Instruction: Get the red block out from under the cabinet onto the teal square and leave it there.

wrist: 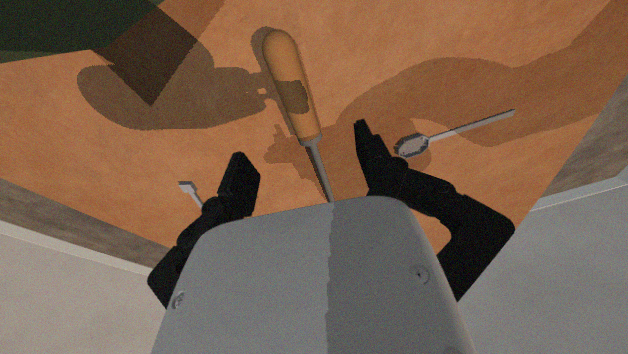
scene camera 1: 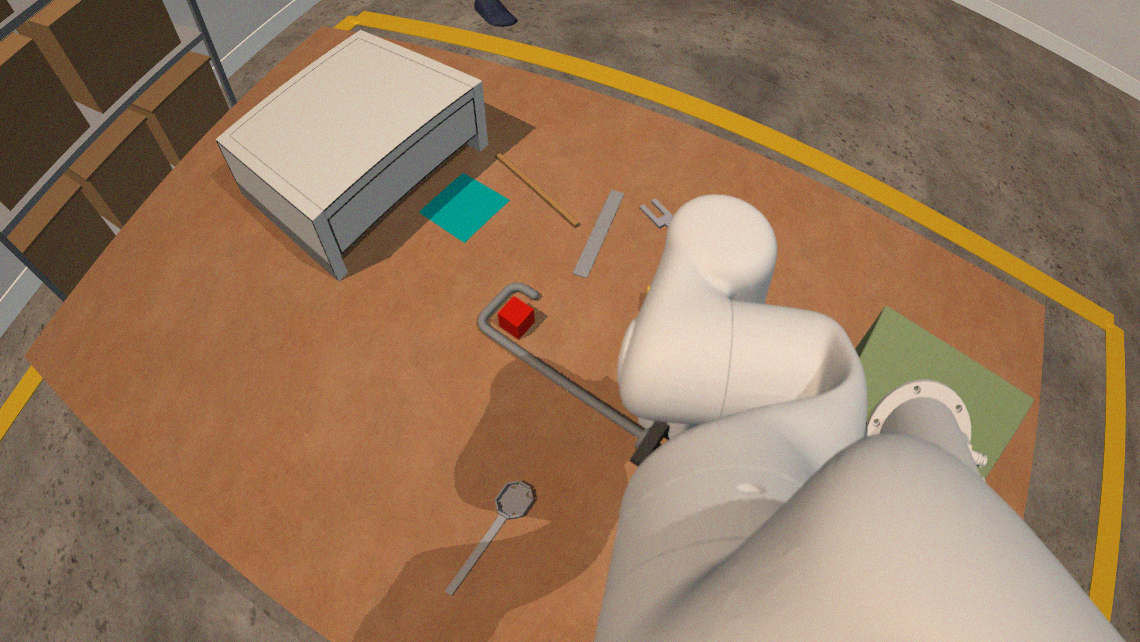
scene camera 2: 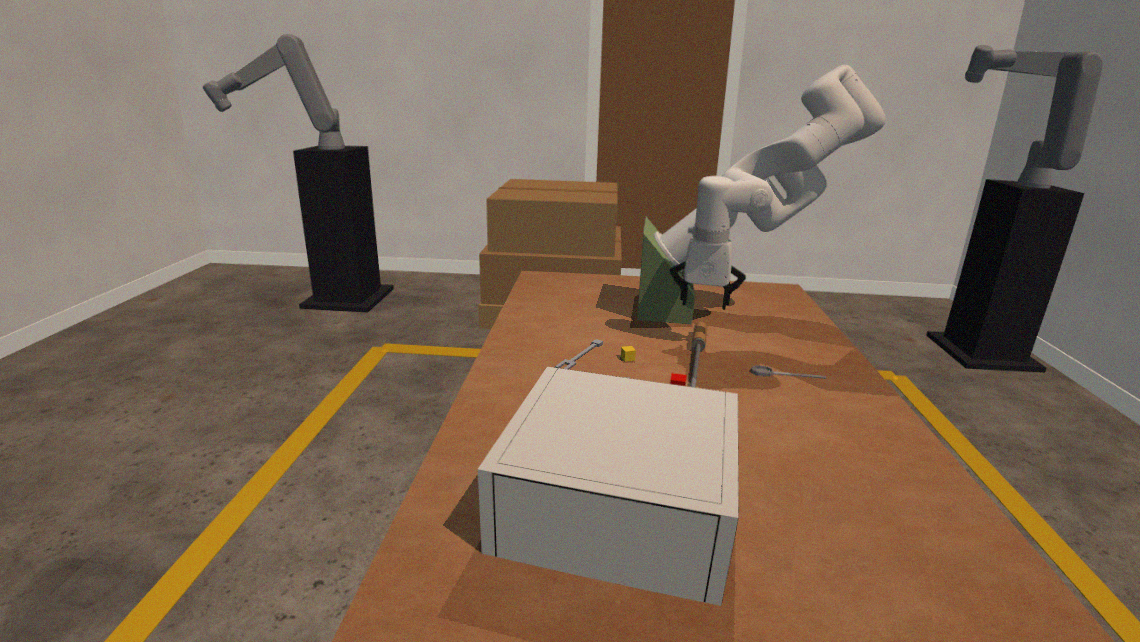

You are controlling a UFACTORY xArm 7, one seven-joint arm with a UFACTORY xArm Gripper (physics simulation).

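Places are measured from the arm's base along level axes (x ahead, y left, z up), in centimetres.
Pixels of known places: gripper, fingertip midpoint: (wrist: 301, 151) (scene camera 2: 704, 305); arm's base at its link origin: (scene camera 1: 917, 437) (scene camera 2: 668, 252).
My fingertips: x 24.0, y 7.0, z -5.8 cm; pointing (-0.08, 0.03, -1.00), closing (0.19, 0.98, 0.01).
For each thing: its top centre in the pictures, then the offset to it from my fingertips. "pt": a spot on its surface instead.
- red block at its top centre: (scene camera 1: 515, 311) (scene camera 2: 678, 377) dy -7.4, dx +23.4, dz -7.2 cm
- cabinet at its top centre: (scene camera 1: 338, 107) (scene camera 2: 623, 426) dy -19.2, dx +59.7, dz +3.4 cm
- teal square at a spot on its surface: (scene camera 1: 465, 207) pt dy -19.7, dx +38.8, dz -10.1 cm
- rod's wooden handle at its top centre: (wrist: 297, 108) (scene camera 2: 700, 329) dy +0.0, dx -0.9, dz -6.6 cm
- thin wooden stick at its top centre: (scene camera 1: 534, 186) dy -26.8, dx +31.9, dz -9.5 cm
- flat grey bar at its top centre: (scene camera 1: 599, 231) dy -24.3, dx +20.8, dz -10.0 cm
- forked tool at its top centre: (scene camera 1: 688, 242) (scene camera 2: 580, 352) dy -27.8, dx +9.7, dz -9.3 cm
- yellow block at its top centre: (scene camera 2: 628, 348) dy -17.2, dx +9.8, dz -7.7 cm
- ladle-like tool at a spot on its surface: (scene camera 1: 516, 500) (wrist: 411, 145) (scene camera 2: 761, 371) pt dy +12.0, dx +12.7, dz -9.9 cm
The red block (scene camera 1: 516, 317) (scene camera 2: 678, 378) lies on the table in front of the cabinet (scene camera 1: 358, 111) (scene camera 2: 622, 438), out in the open, inside the bend of a grey hooked rod (scene camera 1: 566, 383) (scene camera 2: 695, 362). The teal square (scene camera 1: 465, 207) lies beside the cabinet's front, with the block apart from it on the robot's side. The rod's wooden handle (wrist: 290, 85) lies on the table in the wrist view. My gripper (scene camera 2: 705, 305) (wrist: 301, 151) is wide open and empty, above the table near the handle end. In scene camera 1 the arm hides most of it.
A thin wooden stick (scene camera 1: 538, 191), a flat grey bar (scene camera 1: 598, 235), a forked tool (scene camera 1: 658, 213) (scene camera 2: 580, 352) and a yellow block (scene camera 2: 627, 354) lie on one side of the rod. A ladle-like tool (scene camera 1: 516, 500) (scene camera 2: 761, 370) (wrist: 412, 145) lies on the other. A green mount (scene camera 2: 658, 287) carries the arm.
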